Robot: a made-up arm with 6 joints. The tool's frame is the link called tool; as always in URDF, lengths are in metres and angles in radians. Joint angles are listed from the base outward.
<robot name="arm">
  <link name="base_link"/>
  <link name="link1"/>
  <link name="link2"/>
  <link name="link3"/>
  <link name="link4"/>
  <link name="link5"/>
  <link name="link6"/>
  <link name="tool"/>
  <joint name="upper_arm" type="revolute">
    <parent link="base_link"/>
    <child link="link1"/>
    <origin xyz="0 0 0.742" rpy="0 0 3.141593"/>
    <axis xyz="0 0 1"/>
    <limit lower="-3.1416" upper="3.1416"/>
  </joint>
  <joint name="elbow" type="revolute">
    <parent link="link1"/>
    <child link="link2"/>
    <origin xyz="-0.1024 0 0" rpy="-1.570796 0 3.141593"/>
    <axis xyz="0 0 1"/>
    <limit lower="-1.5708" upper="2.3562"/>
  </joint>
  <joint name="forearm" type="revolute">
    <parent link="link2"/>
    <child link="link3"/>
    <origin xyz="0 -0.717 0" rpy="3.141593 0 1.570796"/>
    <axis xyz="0 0 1"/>
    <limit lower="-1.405" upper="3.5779"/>
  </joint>
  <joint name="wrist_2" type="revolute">
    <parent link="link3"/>
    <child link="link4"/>
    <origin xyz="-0.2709 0 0" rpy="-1.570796 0 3.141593"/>
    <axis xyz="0 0 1"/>
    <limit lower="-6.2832" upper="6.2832"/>
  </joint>
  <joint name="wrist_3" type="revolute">
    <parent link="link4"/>
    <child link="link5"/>
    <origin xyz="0 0 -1.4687" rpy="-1.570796 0 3.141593"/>
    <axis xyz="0 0 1"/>
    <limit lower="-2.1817" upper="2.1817"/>
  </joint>
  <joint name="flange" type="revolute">
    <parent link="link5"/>
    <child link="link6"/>
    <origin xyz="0 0.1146 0" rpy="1.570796 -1.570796 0"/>
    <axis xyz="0 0 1"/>
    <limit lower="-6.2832" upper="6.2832"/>
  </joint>
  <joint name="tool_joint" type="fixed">
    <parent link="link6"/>
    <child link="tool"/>
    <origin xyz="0 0 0" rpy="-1.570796 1.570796 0"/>
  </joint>
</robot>
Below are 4 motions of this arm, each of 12 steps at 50 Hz.
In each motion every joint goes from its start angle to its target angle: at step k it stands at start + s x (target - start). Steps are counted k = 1, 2, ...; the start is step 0. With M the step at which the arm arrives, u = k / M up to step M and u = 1 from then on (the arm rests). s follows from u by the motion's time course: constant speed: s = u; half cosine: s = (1 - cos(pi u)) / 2; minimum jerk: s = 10 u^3 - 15 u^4 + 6 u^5.
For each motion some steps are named. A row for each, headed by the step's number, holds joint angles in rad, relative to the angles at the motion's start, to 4 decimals.
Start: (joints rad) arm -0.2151 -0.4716 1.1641 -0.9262 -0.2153 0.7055
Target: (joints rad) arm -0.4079 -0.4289 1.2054 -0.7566 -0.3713 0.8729
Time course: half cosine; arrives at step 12
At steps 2, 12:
2: -0.0129 0.0029 0.0028 0.0114 -0.0105 0.0112
12: -0.1928 0.0427 0.0413 0.1696 -0.1560 0.1674

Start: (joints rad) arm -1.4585 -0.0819 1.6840 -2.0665 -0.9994 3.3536
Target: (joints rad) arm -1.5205 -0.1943 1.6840 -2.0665 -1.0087 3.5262
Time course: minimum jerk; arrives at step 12
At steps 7, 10, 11, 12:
7: -0.0405 -0.0734 0.0000 0.0000 -0.0061 0.1128
10: -0.0598 -0.1084 0.0000 0.0000 -0.0090 0.1665
11: -0.0617 -0.1118 0.0000 0.0000 -0.0093 0.1717
12: -0.0620 -0.1124 0.0000 0.0000 -0.0093 0.1726

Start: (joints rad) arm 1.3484 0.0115 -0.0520 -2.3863 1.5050 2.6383
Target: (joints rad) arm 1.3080 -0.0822 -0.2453 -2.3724 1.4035 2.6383
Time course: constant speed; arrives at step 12
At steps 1, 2, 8, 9, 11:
1: -0.0034 -0.0078 -0.0161 0.0012 -0.0085 0.0000
2: -0.0067 -0.0156 -0.0322 0.0023 -0.0169 0.0000
8: -0.0269 -0.0625 -0.1289 0.0093 -0.0677 0.0000
9: -0.0303 -0.0703 -0.1450 0.0104 -0.0761 0.0000
11: -0.0370 -0.0859 -0.1772 0.0127 -0.0930 0.0000

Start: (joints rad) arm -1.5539 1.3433 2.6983 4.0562 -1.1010 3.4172
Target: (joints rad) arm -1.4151 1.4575 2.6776 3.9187 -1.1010 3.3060
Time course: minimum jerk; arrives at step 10
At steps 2, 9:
2: 0.0080 0.0066 -0.0012 -0.0080 0.0000 -0.0064
9: 0.1376 0.1132 -0.0205 -0.1363 0.0000 -0.1102

